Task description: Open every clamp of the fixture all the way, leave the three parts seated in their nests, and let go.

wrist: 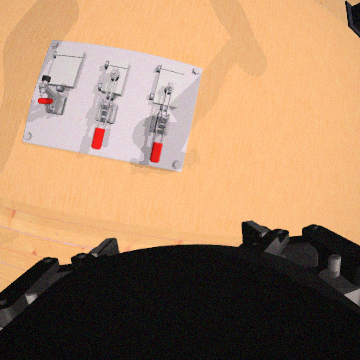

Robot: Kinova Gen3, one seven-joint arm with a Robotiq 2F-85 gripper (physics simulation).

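Frame: origin at the arm's base, x ahead, y left, z up, level; millimetres.
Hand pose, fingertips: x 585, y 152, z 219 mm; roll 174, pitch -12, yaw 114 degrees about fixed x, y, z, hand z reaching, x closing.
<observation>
After its pixels a point has its place.
The pale fixture plate (139, 75) {x 373, y 78, z -105 mm} lies at the upper left, with three clamps and three pale parts. The left clamp (57, 104) {x 481, y -61, z -82 mm} has its black tip beside the left part (68, 70) {x 408, y -65, z -84 mm}, off its top, and its short-looking red handle (45, 101) {x 489, y -61, z -18 mm} points left. The middle clamp (105, 113) {x 474, y 44, z -65 mm} reaches over the middle part (123, 75) {x 392, y 49, z -79 mm}, its red handle (98, 138) {x 524, y 47, z -50 mm} pointing down the view. The right clamp (160, 124) {x 463, y 147, z -72 mm} reaches over the right part (176, 81) {x 366, y 153, z -89 mm}, its red handle (156, 152) {x 518, y 155, z -69 mm} also pointing down the view. My gripper (180, 244) {x 585, y 152, z 219 mm} is open and empty, apart from the fixture.
The fixture rests on a light wooden table top (260, 135) {x 401, y 388, z -120 mm}. Shadows of the arm fall on the table and across the plate's right side. Part of a dark object (354, 19) shows at the top right edge. Bolt heads mark the plate's corners.
</observation>
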